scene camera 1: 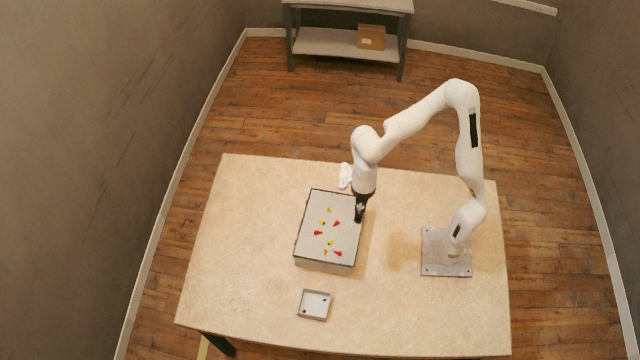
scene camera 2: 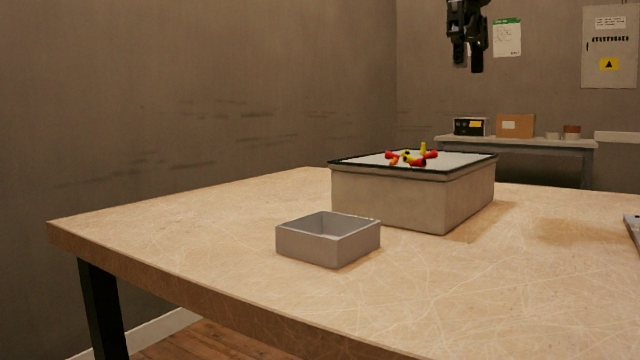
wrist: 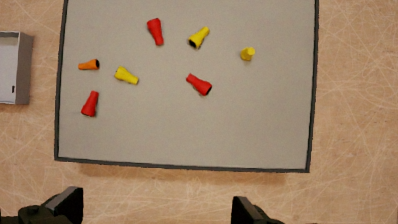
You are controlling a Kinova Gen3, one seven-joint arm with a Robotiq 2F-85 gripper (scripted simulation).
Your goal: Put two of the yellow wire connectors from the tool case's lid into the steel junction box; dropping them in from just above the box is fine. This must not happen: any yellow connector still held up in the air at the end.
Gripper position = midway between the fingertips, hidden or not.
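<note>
Grey tool case (scene camera 1: pixel 346 235), (wrist: pixel 259 115) visible. My gripper (scene camera 2: pixel 469 70) visible too.
</note>
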